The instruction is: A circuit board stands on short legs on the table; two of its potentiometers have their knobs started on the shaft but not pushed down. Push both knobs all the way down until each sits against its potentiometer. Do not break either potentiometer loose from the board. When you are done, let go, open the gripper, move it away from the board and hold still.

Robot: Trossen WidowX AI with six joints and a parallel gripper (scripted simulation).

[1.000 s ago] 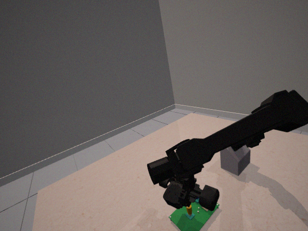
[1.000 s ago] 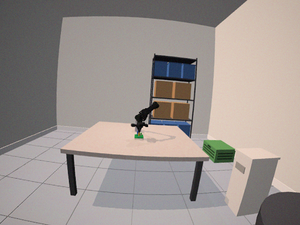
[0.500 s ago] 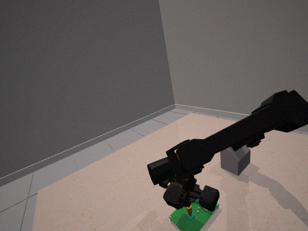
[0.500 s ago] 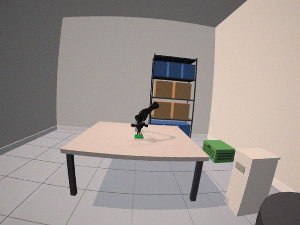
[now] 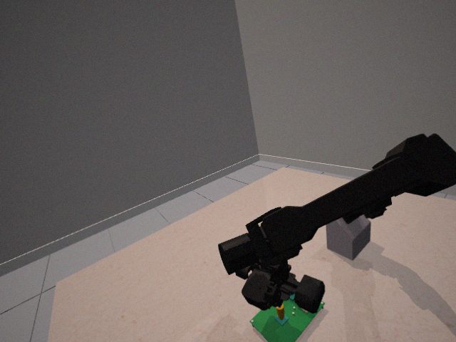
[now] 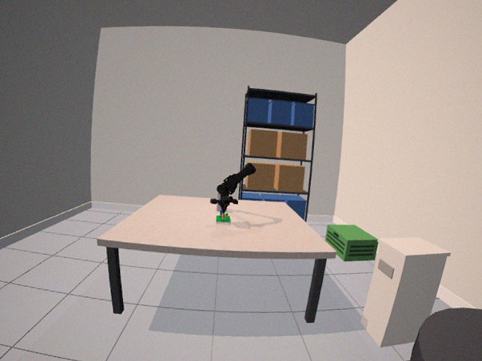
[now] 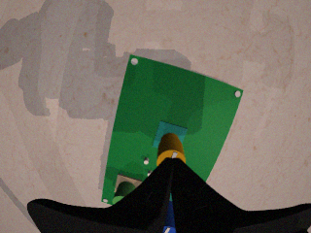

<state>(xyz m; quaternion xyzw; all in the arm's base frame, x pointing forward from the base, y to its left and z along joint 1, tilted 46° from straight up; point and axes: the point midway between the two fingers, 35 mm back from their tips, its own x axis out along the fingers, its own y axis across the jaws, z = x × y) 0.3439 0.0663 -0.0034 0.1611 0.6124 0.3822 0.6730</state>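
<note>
The blue knob lies 6 cm behind my gripper tip, 2 cm to the right of it and 1 cm below it.
</note>
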